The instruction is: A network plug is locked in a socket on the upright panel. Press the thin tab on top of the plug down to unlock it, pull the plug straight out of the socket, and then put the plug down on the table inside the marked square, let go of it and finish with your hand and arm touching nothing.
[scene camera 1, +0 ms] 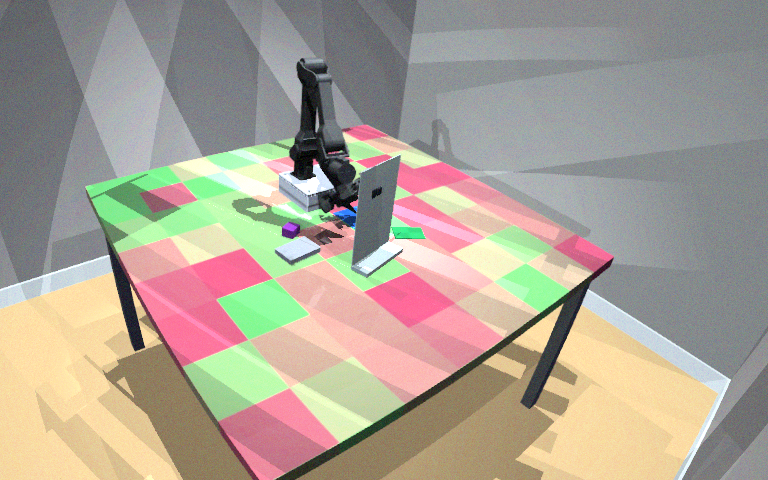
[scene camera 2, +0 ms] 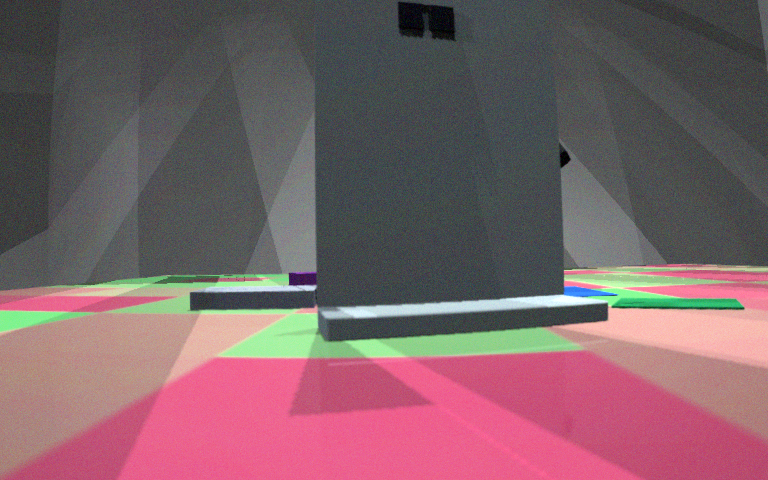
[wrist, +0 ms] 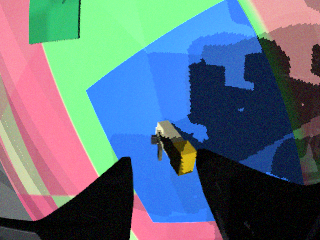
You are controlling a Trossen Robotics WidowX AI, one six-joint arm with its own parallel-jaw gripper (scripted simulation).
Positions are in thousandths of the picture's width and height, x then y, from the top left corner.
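My gripper (scene camera 1: 469, 439). Again my gripper (wrist: 514, 673). Network plug (wrist: 570, 652). Blue marked square (wrist: 655, 327). Grey panel (scene camera 2: 571, 430). Again the grey panel (scene camera 1: 484, 520). Scene camera 2 does not show the network plug, hidden by the grey panel.
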